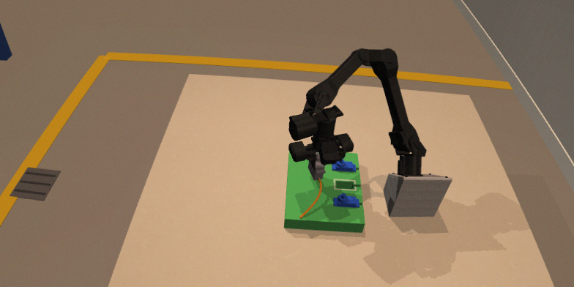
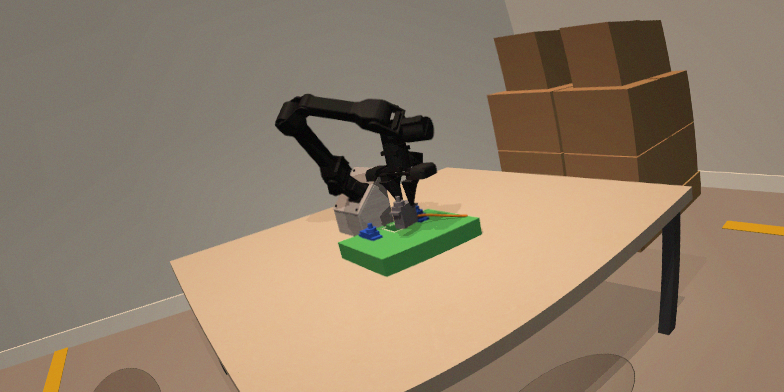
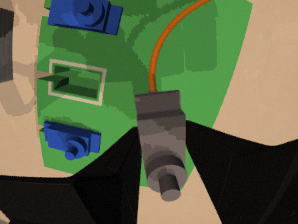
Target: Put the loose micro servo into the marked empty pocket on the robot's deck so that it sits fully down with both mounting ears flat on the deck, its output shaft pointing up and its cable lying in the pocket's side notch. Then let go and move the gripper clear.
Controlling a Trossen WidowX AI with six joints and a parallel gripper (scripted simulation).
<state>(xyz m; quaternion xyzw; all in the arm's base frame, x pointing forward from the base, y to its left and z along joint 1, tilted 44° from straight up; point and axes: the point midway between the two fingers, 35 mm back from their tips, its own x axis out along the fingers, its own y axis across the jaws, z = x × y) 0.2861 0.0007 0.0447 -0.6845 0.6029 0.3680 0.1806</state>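
Right now the green deck is 100 mm below my gripper tip and 10 mm ahead of it.
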